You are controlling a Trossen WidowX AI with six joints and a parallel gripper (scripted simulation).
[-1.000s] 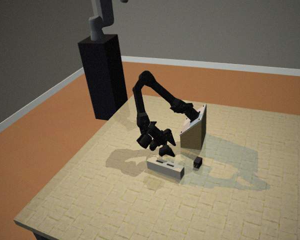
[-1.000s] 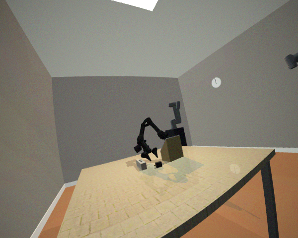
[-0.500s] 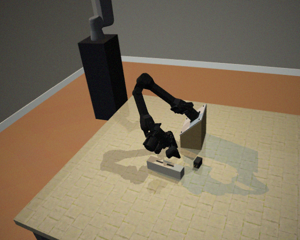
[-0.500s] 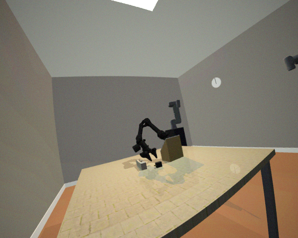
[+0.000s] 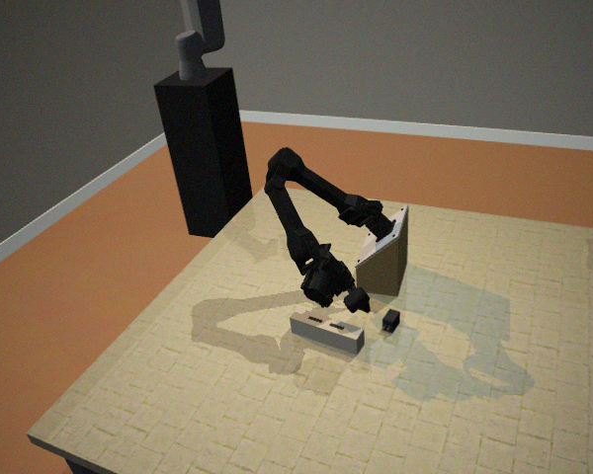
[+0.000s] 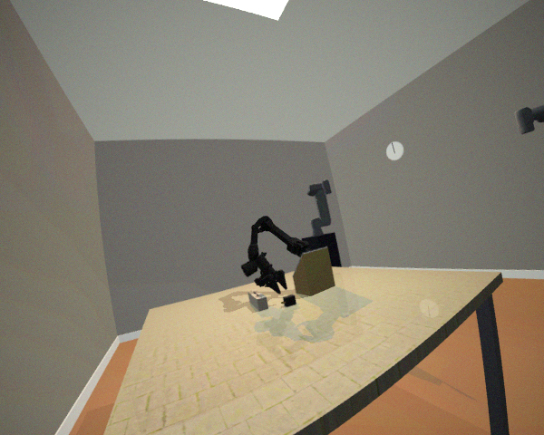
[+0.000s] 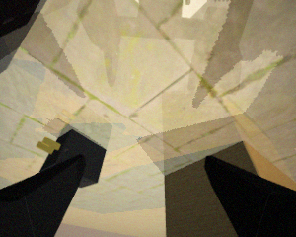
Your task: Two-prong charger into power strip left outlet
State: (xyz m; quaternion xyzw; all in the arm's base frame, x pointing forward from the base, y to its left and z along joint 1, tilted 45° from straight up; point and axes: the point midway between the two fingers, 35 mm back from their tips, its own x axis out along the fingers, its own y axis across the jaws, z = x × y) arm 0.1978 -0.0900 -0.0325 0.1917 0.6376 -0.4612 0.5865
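The two-prong charger is 8 cm to the left of my gripper tip, 4 cm ahead of it and 2 cm below it.
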